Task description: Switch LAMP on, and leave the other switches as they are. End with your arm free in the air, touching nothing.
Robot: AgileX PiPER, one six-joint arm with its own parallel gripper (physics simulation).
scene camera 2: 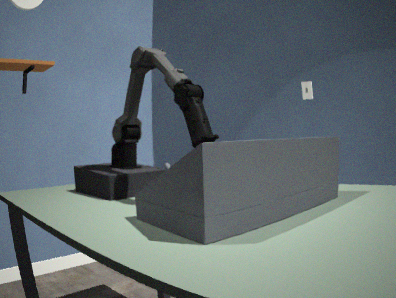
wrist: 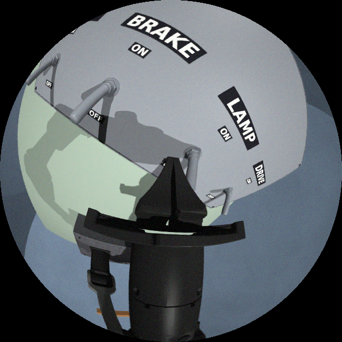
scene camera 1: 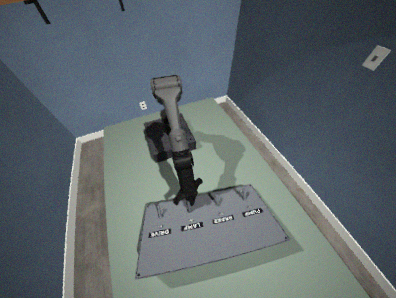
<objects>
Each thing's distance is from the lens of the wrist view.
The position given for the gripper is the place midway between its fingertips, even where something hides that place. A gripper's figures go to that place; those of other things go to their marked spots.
gripper [wrist: 171, 162]: 13 cm
grey switch panel [wrist: 179, 86]: 10 cm
</objects>
